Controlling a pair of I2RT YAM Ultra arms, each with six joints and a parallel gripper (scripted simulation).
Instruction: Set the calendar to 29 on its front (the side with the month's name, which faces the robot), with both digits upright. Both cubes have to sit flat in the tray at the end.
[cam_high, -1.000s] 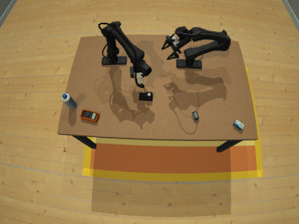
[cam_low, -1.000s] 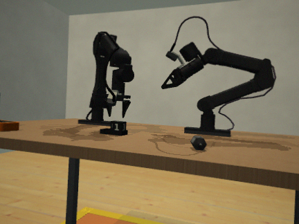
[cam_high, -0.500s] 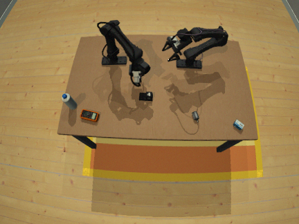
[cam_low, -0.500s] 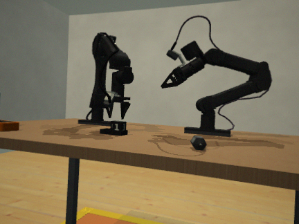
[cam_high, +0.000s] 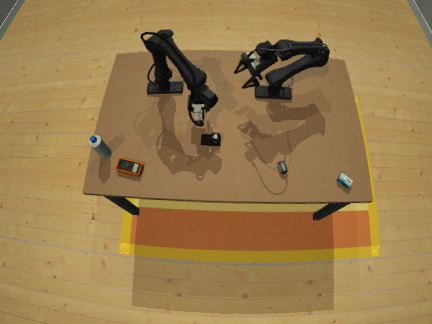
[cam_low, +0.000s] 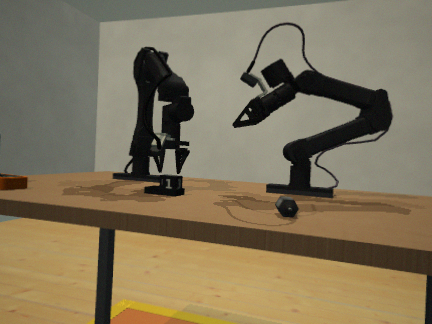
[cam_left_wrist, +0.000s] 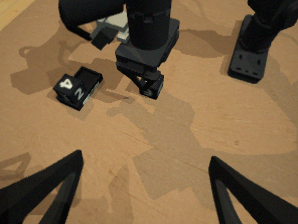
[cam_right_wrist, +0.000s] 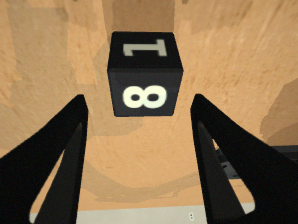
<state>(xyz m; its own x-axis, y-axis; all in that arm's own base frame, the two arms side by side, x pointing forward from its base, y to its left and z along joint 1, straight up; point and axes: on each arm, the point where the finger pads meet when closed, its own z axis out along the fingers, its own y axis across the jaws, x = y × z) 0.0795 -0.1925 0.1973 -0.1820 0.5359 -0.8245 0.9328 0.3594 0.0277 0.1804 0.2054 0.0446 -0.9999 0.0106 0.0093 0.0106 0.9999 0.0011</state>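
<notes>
My right hand is 130 mm short of the black calendar tray, 60 mm to the right of it and 50 mm above it.
</notes>
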